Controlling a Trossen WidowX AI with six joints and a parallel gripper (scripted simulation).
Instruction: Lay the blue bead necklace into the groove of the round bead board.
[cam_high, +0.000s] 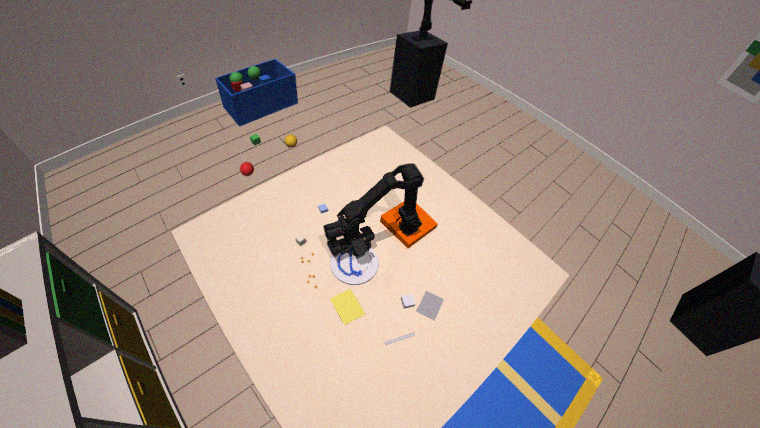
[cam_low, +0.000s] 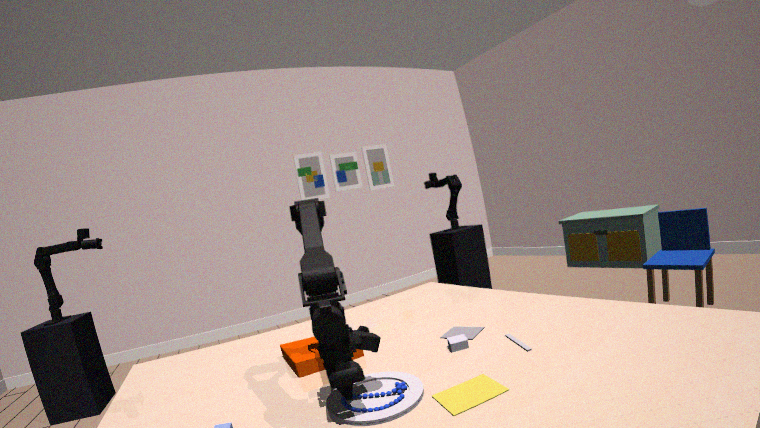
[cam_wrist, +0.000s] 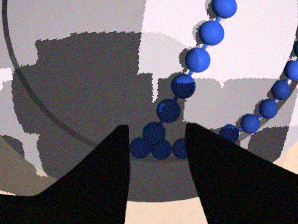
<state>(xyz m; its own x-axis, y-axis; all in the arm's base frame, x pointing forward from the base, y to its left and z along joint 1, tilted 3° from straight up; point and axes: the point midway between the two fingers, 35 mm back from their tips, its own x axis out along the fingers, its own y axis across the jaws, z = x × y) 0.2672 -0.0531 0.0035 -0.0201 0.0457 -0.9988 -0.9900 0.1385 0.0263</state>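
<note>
Right now my gripper tip is 50 mm to the right of the round bead board, 10 mm short of it and 10 mm above it. Also, from my gripper tip: yellow sheet (190 mm to the left, 140 mm ahead, 20 mm below); pale cube (160 mm to the right, 150 mm ahead); blue cube (260 mm to the right, 20 mm behind, 10 mm below).
</note>
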